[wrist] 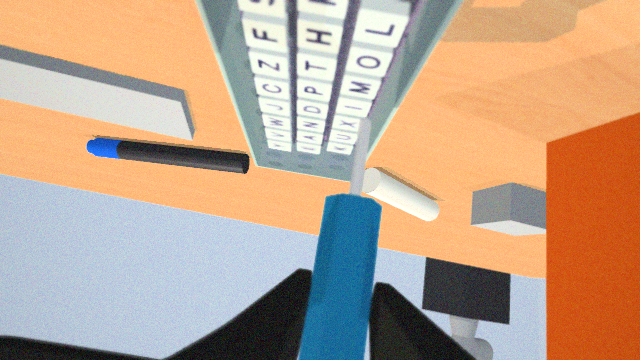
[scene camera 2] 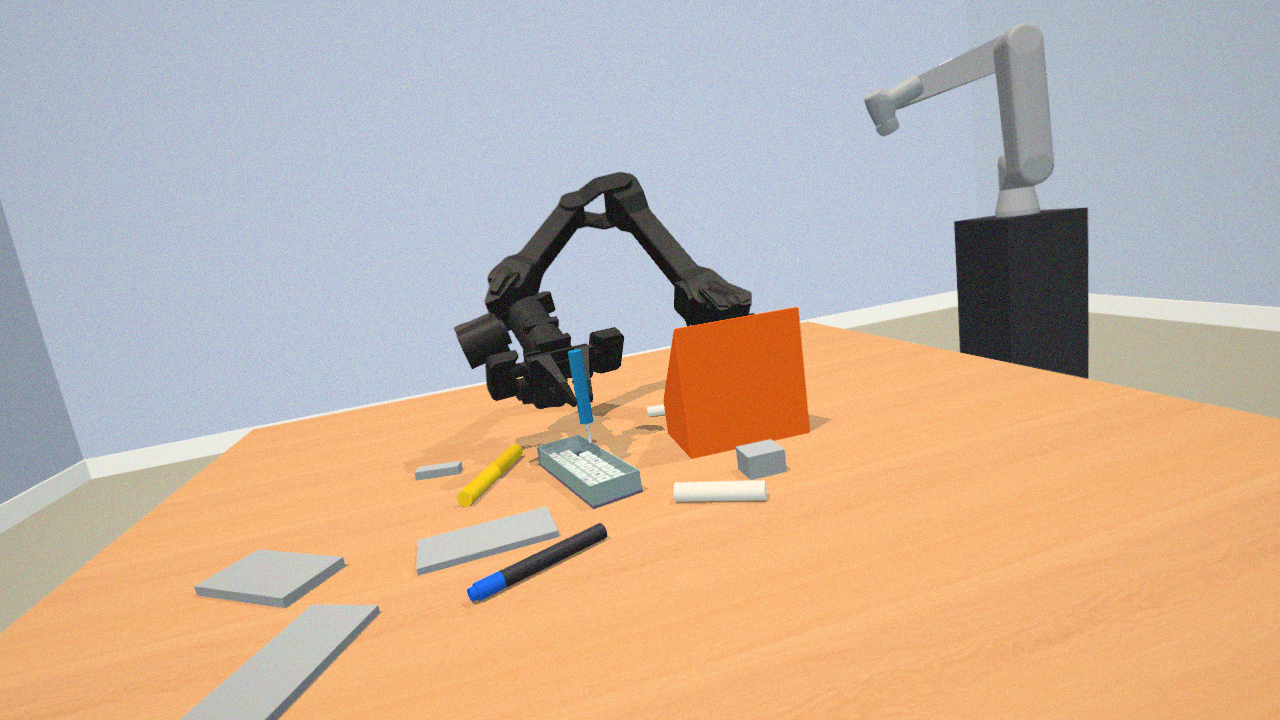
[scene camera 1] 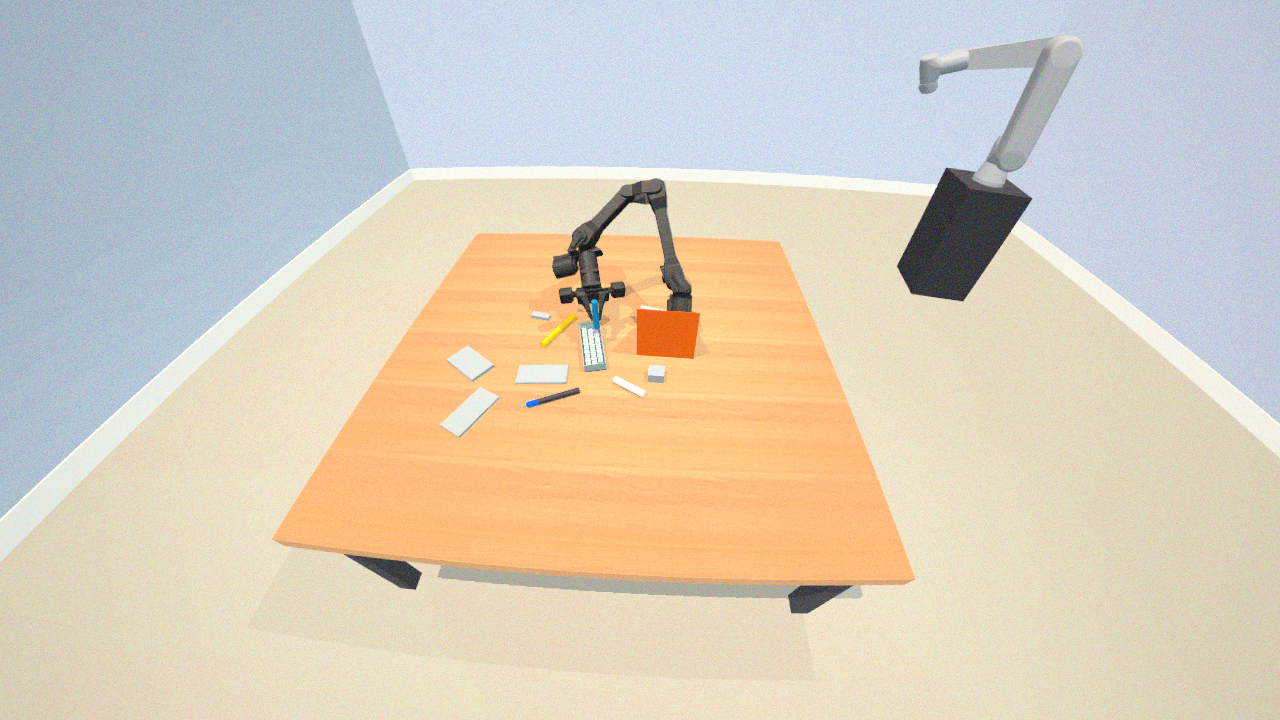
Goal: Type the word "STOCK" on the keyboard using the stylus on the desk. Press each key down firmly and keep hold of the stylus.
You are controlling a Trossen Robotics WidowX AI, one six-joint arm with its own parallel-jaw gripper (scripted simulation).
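My gripper shows in the wrist view, and scene camera 1 shows the gripper too. A blue stylus is in the pictures as well. So is a white cylinder.
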